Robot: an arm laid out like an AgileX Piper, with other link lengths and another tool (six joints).
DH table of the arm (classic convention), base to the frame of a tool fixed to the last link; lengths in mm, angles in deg. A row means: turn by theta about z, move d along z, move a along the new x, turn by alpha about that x. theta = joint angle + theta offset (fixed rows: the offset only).
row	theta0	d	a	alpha
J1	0	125.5	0	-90
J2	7.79	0	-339.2	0
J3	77.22	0	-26.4	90
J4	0	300.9	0	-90
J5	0	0	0	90
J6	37.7	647.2	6.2	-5
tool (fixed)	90	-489.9	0	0
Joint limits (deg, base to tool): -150..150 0..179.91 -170..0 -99.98..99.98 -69.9..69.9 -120..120
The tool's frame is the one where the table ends.
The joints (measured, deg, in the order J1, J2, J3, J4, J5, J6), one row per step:
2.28 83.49 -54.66 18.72 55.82 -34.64
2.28 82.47 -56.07 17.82 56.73 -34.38
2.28 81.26 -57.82 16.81 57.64 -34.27
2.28 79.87 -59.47 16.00 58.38 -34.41
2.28 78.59 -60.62 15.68 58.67 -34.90
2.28 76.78 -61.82 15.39 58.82 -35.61
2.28 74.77 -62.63 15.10 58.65 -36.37
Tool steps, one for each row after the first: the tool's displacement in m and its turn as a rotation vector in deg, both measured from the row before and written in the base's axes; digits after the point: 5 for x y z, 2 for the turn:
0.00217 -0.00169 0.01278 -0.61 -1.52 0.36
0.00280 -0.00204 0.01592 -0.75 -2.10 0.50
0.00185 -0.00174 0.01674 -0.66 -2.39 0.57
0.00088 -0.00080 0.01376 -0.35 -2.28 0.61
-0.00044 -0.00088 0.01733 -0.40 -3.05 0.74
-0.00223 -0.00106 0.01650 -0.46 -3.18 0.68

